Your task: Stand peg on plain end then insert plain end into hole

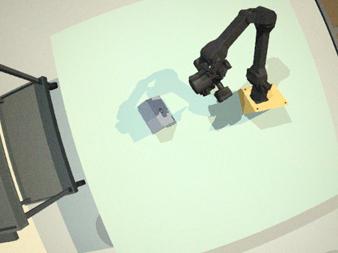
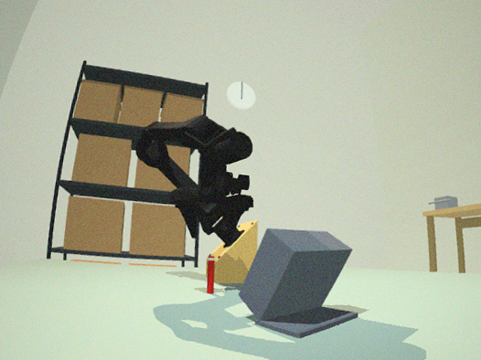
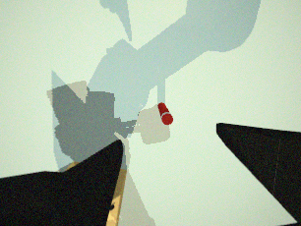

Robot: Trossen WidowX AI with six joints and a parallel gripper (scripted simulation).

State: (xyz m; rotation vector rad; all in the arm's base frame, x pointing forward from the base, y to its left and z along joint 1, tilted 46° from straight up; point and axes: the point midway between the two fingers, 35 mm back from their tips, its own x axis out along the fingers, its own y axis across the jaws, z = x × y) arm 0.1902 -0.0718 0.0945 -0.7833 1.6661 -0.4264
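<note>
The red peg is 60 mm below my gripper tip. The rest, counted from my gripper tip: grey sloped panel: 240 mm ahead, 60 mm to the left, 50 mm below.
</note>
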